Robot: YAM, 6 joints.
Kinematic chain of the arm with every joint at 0, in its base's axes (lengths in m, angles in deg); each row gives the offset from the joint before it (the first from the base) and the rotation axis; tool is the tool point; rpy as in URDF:
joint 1: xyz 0 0 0.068 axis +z
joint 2: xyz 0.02 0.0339 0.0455 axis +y
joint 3: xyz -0.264 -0.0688 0 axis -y
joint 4: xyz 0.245 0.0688 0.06 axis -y
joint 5: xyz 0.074 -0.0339 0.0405 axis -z
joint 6: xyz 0.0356 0 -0.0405 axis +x
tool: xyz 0 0 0 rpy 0 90 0
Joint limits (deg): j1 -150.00..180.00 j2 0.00..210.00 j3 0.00..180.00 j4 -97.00..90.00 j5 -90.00..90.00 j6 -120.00..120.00
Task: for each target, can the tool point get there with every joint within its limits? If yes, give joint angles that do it. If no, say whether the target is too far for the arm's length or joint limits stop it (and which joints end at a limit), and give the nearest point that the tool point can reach.
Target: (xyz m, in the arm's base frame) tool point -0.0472 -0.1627 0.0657
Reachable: yes | joints -100.03 101.30 30.87 -43.17 30.61 -38.86
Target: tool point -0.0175 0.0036 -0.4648
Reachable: no: joint limits stop it (at a limit: joint 2) | nearest point -0.0807 0.0166 -0.3399 | short by 0.141 m
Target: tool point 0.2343 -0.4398 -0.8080
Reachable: no: too far | nearest point 0.1682 -0.3157 -0.3635 | short by 0.466 m
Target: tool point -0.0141 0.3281 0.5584
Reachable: yes | joints 89.27 103.93 146.00 -53.14 -30.82 -95.58
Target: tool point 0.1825 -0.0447 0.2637
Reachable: yes | joints -23.11 68.69 54.05 -69.71 -59.04 -77.70
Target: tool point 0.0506 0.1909 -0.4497
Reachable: no: joint limits stop it (at a limit: joint 2) | nearest point 0.0528 0.1991 -0.3778 | short by 0.072 m
